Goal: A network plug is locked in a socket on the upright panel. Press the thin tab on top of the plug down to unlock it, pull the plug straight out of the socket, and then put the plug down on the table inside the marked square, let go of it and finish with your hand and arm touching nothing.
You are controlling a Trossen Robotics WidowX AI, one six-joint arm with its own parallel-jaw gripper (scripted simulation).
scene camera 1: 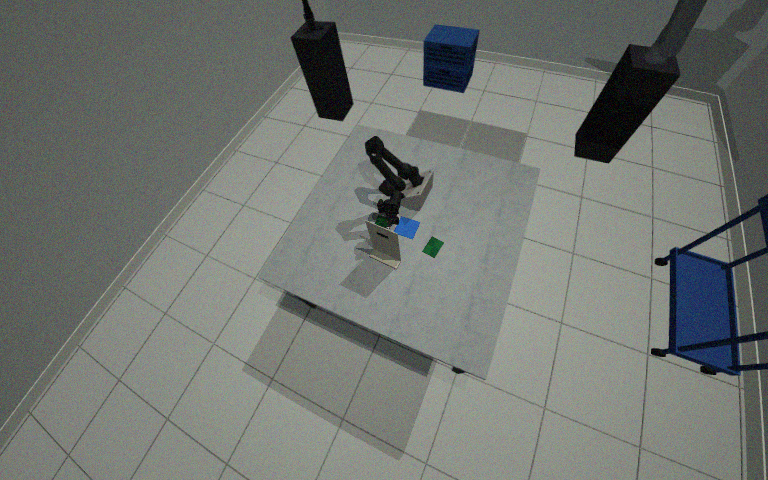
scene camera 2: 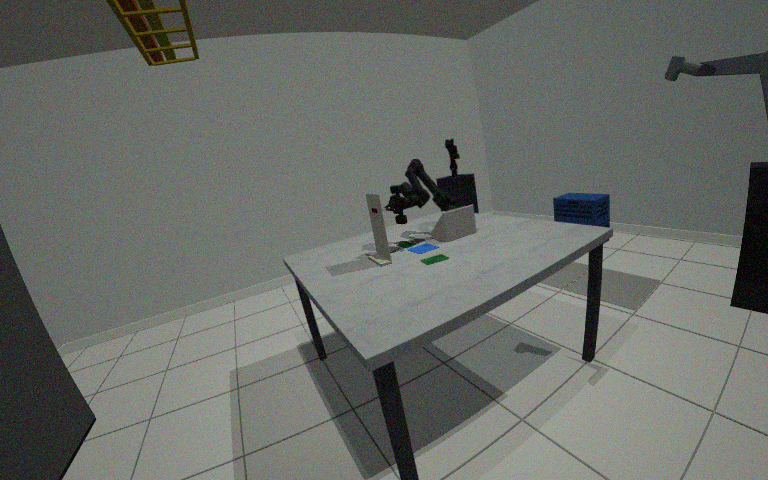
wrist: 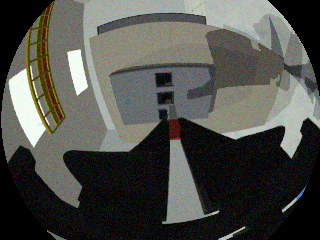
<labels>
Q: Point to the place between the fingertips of the gripper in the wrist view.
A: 172,123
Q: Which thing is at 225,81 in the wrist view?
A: An upright beige panel.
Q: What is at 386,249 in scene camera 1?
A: An upright beige panel.
</labels>
